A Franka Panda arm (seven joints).
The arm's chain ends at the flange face. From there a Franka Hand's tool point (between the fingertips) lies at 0.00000 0.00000 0.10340 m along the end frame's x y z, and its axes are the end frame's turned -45 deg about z.
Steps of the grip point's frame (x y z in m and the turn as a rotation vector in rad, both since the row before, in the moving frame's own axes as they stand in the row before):
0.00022, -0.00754, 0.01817, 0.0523, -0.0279, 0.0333
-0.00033, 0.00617, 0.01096, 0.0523, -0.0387, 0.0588
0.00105, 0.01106, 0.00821, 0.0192, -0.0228, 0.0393
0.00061, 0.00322, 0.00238, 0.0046, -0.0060, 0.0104
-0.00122, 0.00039, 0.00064, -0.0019, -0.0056, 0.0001
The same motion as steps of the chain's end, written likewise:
0.00065, -0.00361, 0.01835, 0.0173, -0.0567, 0.0333
0.01075, 0.00578, 0.01118, 0.0096, -0.0643, 0.0588
0.01164, 0.00688, 0.00826, -0.0025, -0.0297, 0.0393
0.00348, 0.00175, 0.00238, -0.0010, -0.0075, 0.0104
-0.00032, 0.00059, 0.00064, -0.0053, -0.0026, 0.0001

